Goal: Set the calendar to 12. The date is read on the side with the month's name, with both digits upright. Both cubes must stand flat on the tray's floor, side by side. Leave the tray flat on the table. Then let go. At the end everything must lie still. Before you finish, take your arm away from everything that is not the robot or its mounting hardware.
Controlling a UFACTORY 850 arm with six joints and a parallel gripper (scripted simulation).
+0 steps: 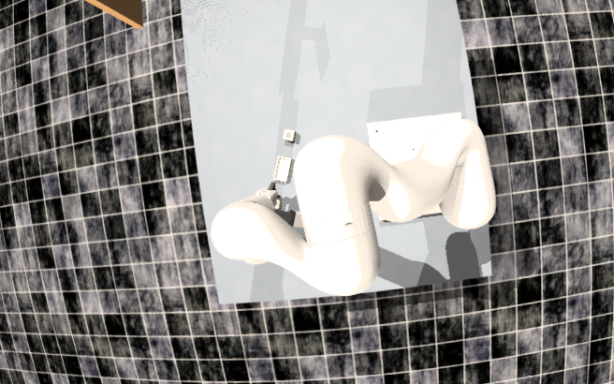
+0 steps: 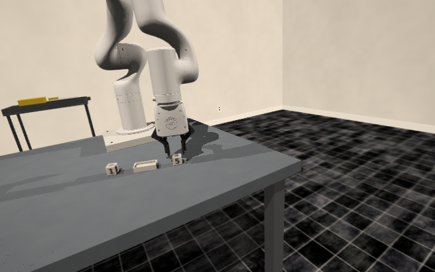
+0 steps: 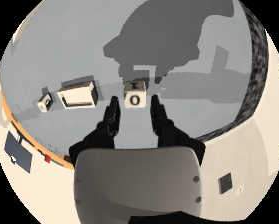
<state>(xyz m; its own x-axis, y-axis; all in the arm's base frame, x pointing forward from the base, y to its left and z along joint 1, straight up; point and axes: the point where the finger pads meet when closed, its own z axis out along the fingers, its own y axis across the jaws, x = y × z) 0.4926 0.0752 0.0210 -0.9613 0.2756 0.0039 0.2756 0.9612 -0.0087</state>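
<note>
Now: the calendar tray 3 cm behind my hand, 10 cm to the right of it and 5 cm below it.
</note>
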